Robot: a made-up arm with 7 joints. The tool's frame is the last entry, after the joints. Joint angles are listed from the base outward. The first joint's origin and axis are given. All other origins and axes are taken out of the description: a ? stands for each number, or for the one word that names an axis. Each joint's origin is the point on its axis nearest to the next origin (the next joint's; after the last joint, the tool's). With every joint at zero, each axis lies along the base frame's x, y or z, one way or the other. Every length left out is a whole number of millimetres.
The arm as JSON. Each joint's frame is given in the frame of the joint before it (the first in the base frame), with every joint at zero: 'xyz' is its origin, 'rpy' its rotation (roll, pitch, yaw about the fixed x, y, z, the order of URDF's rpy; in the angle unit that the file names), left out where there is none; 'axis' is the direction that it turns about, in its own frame. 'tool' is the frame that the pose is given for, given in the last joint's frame.
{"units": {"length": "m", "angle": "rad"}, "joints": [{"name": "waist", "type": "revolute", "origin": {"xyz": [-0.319, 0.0, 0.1]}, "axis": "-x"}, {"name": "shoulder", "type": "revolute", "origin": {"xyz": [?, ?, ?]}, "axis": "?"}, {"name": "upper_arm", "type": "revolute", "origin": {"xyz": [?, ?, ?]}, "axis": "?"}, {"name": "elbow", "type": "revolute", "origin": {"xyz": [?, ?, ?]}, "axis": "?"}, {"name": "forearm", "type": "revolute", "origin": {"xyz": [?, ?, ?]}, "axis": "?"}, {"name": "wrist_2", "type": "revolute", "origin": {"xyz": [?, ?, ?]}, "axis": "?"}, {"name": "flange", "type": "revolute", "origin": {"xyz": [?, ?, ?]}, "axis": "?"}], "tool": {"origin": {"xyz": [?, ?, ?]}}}
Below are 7 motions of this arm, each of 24 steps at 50 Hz.
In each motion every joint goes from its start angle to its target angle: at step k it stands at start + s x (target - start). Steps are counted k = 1, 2, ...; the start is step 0. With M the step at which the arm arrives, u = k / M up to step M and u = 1 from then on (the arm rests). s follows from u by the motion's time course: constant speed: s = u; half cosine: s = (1 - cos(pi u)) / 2; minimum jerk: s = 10 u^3 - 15 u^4 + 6 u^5.
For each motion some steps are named. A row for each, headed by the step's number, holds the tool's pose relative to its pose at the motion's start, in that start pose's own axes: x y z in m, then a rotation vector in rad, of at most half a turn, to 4 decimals.
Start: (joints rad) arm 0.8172 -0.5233 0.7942 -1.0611 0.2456 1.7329 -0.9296
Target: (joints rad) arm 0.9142 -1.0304 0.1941 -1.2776 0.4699 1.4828 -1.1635
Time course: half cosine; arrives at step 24
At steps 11, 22, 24:
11: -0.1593 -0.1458 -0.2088 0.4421 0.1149 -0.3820
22: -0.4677 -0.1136 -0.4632 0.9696 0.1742 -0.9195
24: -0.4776 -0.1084 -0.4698 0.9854 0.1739 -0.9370

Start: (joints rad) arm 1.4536 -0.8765 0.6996 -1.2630 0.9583 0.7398 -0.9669
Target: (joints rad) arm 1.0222 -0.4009 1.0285 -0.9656 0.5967 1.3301 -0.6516
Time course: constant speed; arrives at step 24
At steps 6, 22, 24:
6: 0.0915 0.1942 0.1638 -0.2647 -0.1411 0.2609
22: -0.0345 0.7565 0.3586 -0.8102 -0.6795 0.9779
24: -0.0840 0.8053 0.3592 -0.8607 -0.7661 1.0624

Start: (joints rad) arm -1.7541 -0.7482 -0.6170 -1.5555 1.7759 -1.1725 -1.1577
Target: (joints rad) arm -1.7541 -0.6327 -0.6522 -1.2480 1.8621 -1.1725 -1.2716
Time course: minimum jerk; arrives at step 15
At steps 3, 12, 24:
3: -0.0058 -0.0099 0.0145 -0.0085 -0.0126 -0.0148
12: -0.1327 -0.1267 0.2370 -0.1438 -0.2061 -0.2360
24: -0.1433 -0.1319 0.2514 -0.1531 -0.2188 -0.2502

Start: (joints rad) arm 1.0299 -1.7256 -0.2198 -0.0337 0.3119 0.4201 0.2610
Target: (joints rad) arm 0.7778 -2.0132 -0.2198 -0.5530 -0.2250 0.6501 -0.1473
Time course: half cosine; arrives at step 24
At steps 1, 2, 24:
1: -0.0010 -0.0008 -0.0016 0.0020 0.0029 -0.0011
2: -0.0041 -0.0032 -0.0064 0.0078 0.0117 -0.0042
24: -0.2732 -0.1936 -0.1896 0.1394 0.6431 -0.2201

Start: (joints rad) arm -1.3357 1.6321 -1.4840 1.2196 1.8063 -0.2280 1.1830
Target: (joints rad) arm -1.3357 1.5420 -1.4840 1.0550 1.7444 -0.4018 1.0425
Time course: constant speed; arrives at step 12
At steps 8, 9, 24:
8: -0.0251 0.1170 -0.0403 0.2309 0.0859 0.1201
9: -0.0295 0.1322 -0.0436 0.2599 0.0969 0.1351
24: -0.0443 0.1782 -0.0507 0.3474 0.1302 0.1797

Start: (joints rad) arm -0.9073 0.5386 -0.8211 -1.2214 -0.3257 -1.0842 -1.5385
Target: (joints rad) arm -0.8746 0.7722 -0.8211 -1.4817 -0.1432 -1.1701 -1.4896
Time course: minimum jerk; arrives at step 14
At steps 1, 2, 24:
1: -0.0003 0.0000 0.0004 -0.0011 -0.0003 -0.0005
2: -0.0023 -0.0003 0.0032 -0.0079 -0.0018 -0.0032
24: -0.1234 -0.0105 0.1449 -0.3156 -0.0945 -0.1599

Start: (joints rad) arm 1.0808 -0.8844 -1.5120 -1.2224 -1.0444 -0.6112 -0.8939
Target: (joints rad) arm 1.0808 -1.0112 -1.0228 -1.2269 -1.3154 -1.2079 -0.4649
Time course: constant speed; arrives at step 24
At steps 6, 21, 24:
6: -0.0545 -0.1471 0.0073 0.0080 -0.0227 -0.2087
21: -0.2662 -0.3953 -0.1045 0.1295 0.0511 -0.6644
24: -0.3100 -0.4180 -0.1445 0.1710 0.0836 -0.7368

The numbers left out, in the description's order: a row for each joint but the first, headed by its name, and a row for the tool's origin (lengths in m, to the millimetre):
shoulder: xyz 0.0 -0.375 0.088, axis -y
upper_arm: xyz 0.019 0.0 -0.063, axis -x
elbow: xyz 0.0 -0.023 -0.276, axis -y
forearm: xyz -0.073 0.0 -0.124, axis +z
wrist_2: xyz -0.038 -0.185 0.0, axis -y
flange: xyz 0.697 0.0 -0.083, axis -x
tool: xyz 0.0 -0.082 -0.025

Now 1 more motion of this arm.
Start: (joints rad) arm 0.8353 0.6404 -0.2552 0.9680 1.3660 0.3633 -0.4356
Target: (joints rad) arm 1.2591 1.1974 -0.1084 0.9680 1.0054 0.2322 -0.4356
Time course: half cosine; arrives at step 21
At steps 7, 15, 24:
7: 0.0040 -0.0354 0.0020 -0.0833 0.0300 0.0931
15: 0.0639 -0.1109 0.0340 -0.2566 0.0151 0.3023
24: 0.0983 -0.1297 0.0519 -0.3063 -0.0149 0.3701

